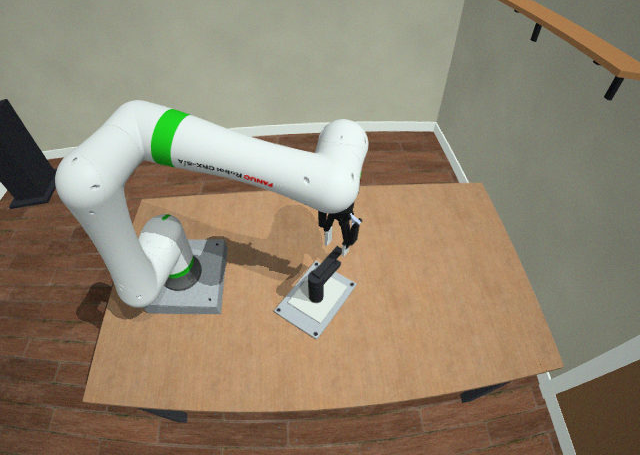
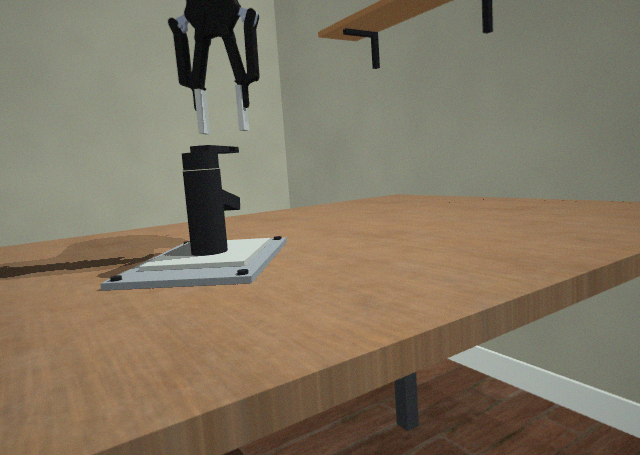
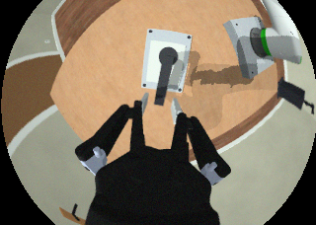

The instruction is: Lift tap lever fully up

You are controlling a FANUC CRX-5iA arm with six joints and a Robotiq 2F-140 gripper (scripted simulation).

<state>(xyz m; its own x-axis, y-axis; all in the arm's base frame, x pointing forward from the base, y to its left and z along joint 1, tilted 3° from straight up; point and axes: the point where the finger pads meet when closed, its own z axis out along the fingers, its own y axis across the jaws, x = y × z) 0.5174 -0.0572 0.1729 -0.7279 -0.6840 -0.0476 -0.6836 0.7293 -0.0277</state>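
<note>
Now: hand 3 cm past the flat lever, 3 cm to the left of it and 6 cm above it. The rest, counted from my hand: black tap (5 cm behind, 5 cm to the right, 11 cm below).
</note>
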